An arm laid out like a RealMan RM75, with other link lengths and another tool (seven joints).
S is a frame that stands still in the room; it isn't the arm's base.
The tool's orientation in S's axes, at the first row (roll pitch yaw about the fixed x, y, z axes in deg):
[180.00, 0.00, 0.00]
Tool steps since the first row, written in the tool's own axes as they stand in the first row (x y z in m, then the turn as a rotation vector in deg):
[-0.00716, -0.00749, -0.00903, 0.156, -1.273, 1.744]
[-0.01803, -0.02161, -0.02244, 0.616, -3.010, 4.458]
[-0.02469, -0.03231, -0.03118, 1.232, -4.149, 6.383]
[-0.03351, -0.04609, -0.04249, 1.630, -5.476, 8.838]
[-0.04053, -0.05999, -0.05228, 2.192, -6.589, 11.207]
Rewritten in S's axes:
[-0.00716, 0.00749, 0.00903, 0.156, 1.273, -1.744]
[-0.01803, 0.02161, 0.02244, 0.616, 3.010, -4.458]
[-0.02469, 0.03231, 0.03118, 1.232, 4.149, -6.383]
[-0.03351, 0.04609, 0.04249, 1.630, 5.476, -8.838]
[-0.04053, 0.05999, 0.05228, 2.192, 6.589, -11.207]

